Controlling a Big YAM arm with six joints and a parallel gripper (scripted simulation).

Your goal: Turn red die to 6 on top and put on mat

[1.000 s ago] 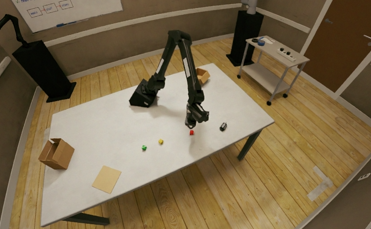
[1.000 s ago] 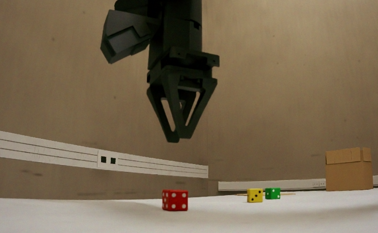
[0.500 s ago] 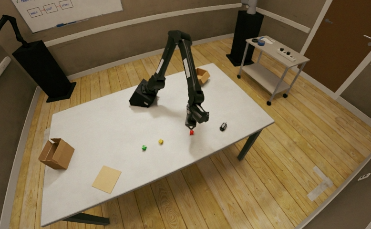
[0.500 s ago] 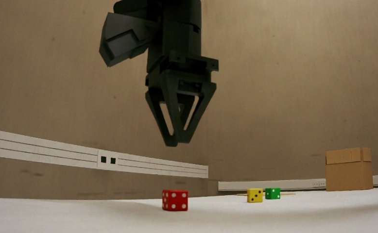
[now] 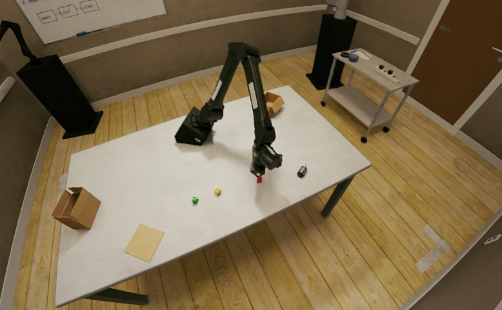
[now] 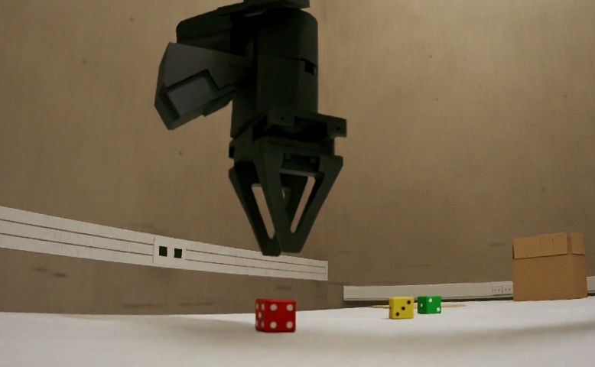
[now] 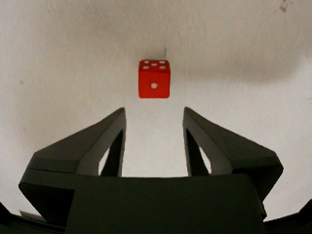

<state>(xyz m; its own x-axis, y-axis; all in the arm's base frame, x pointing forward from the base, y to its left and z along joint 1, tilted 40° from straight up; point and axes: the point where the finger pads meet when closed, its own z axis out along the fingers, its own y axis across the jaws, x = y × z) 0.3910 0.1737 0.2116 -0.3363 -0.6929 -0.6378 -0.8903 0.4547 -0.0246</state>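
My gripper is now 60 mm above the red die. Round my hand: yellow die (220 mm to the right, 60 mm below, 30 mm ahead); black object (240 mm to the left, 50 mm below); green die (330 mm to the right, 60 mm below, 50 mm ahead).
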